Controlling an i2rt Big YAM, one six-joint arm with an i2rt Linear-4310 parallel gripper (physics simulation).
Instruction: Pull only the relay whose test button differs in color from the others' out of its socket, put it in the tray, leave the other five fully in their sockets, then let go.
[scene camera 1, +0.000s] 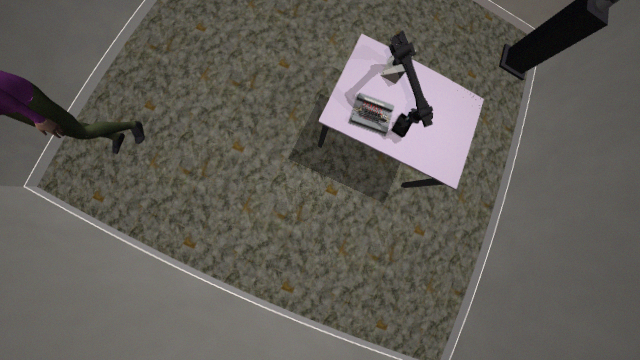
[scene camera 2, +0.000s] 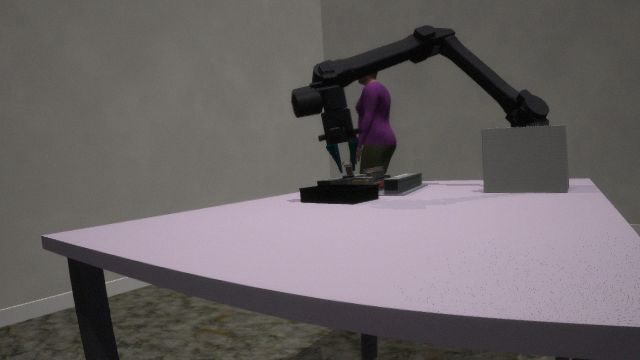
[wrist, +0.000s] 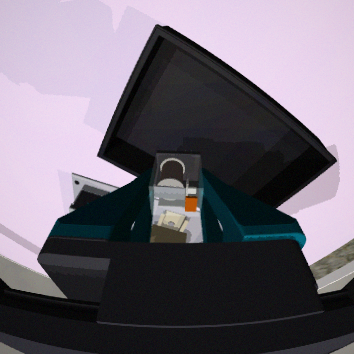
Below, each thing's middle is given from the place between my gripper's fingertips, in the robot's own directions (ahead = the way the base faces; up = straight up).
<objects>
I see my gripper 26 cm to the left of the socket panel (wrist: 82, 180), 7 cm above it and 5 cm short of it.
</objects>
